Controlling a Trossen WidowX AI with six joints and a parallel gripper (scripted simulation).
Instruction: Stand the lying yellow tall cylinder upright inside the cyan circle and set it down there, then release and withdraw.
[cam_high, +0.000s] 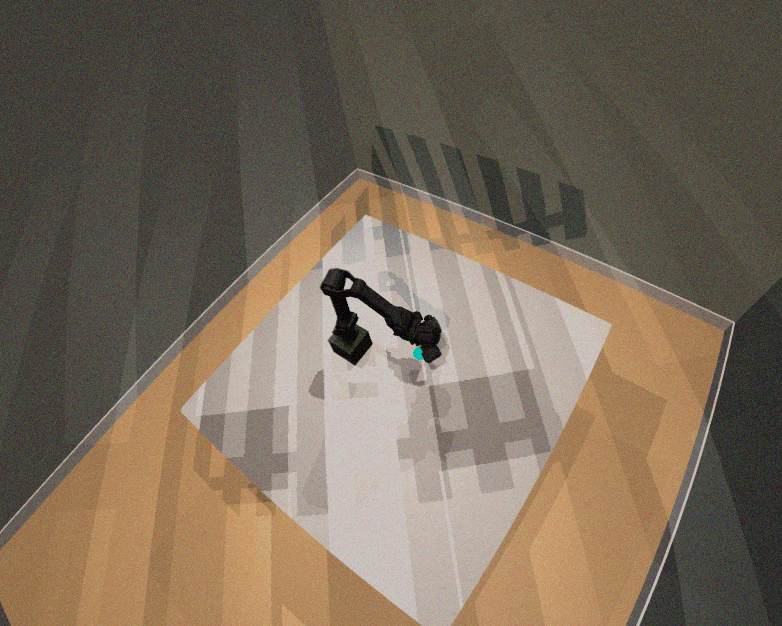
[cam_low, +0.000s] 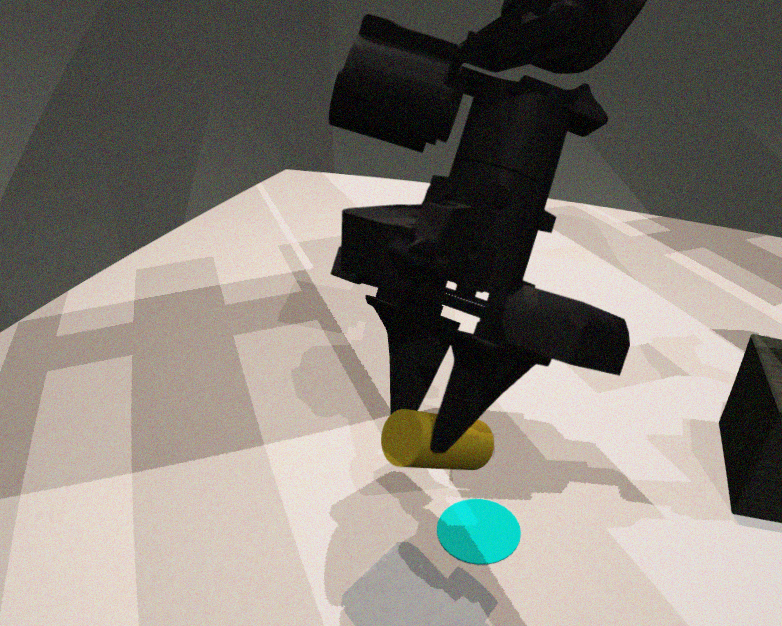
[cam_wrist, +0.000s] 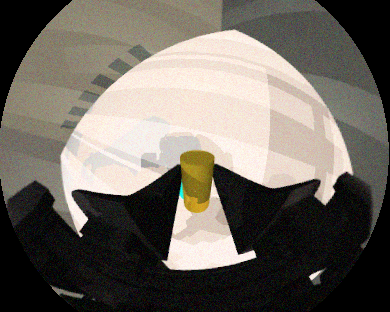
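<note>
Now: the cyan circle 40 mm behind my gripper tip, 20 mm to the right of it and 100 mm below it. Also, from my gripper tip: yellow tall cylinder: 10 mm behind, 10 mm to the right, 10 mm below.
</note>
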